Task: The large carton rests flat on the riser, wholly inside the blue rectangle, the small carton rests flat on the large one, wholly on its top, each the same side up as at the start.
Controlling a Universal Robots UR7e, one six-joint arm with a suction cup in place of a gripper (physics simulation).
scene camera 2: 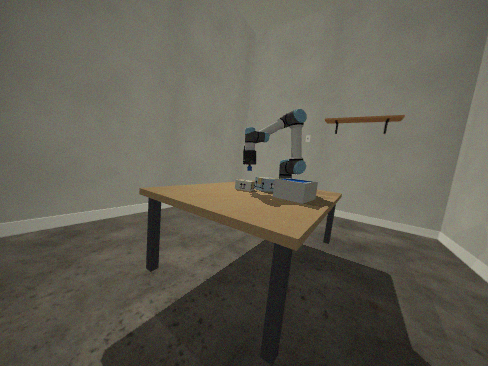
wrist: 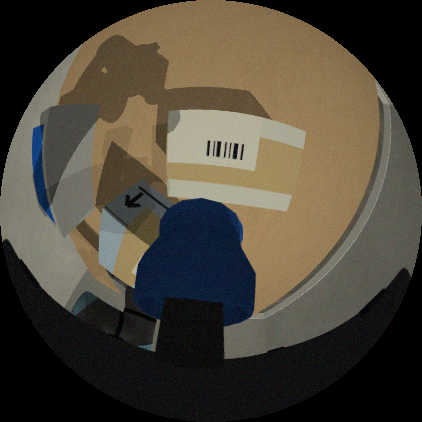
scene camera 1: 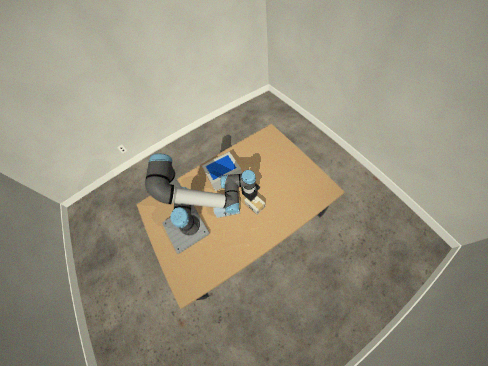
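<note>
The small cream carton (scene camera 1: 254, 204) (scene camera 2: 244, 185) (wrist: 215, 125) lies flat on the table, its barcode and tan tape facing up. My suction gripper (scene camera 1: 251, 195) (scene camera 2: 249, 168) (wrist: 201, 212) points down above the small carton, apart from it, with nothing on its blue cup. The large light-blue carton (scene camera 1: 218, 212) (scene camera 2: 265, 184) (wrist: 107, 240) stands on the table between the small carton and the arm's base, partly hidden by the arm in scene camera 1. The grey riser (scene camera 1: 216, 183) (scene camera 2: 295, 191) (wrist: 75, 175) bears the blue rectangle (scene camera 1: 220, 167) (scene camera 2: 300, 180) (wrist: 37, 165), with no carton on it.
The wooden table (scene camera 1: 280, 190) (scene camera 2: 210, 200) carries the arm's grey base plate (scene camera 1: 179, 242) at one end. The forearm passes over the table beside the riser. A wall shelf (scene camera 2: 364, 119) hangs behind the arm. Shadows of the arm fall near the riser.
</note>
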